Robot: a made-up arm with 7 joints. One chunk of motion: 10 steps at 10 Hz.
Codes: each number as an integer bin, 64 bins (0 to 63) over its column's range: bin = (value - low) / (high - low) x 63, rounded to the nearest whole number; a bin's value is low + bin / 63 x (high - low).
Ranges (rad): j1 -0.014..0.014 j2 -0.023..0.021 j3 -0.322..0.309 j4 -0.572..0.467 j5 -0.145..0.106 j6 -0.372..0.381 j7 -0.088..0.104
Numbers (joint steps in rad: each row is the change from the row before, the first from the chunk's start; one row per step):
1: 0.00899 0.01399 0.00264 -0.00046 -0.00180 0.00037 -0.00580
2: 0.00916 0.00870 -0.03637 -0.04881 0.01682 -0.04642 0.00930
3: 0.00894 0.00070 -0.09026 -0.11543 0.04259 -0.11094 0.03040
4: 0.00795 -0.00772 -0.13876 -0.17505 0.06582 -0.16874 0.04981
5: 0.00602 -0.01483 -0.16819 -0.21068 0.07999 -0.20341 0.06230
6: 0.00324 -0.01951 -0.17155 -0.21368 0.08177 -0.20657 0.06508
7: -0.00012 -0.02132 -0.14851 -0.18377 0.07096 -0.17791 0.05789
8: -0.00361 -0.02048 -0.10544 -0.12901 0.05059 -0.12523 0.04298
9: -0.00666 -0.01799 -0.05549 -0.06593 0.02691 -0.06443 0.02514
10: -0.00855 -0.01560 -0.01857 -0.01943 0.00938 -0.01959 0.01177
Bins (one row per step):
1: 52 53 32 35 36 31 27
2: 52 45 29 32 41 27 32
3: 52 34 23 28 47 22 39
4: 49 22 18 24 53 17 45
5: 45 12 15 22 56 14 49
6: 39 5 15 22 57 14 50
7: 31 2 17 24 54 16 48
8: 23 4 22 27 49 21 43
9: 17 7 27 31 43 26 37
10: 12 11 30 34 39 29 33

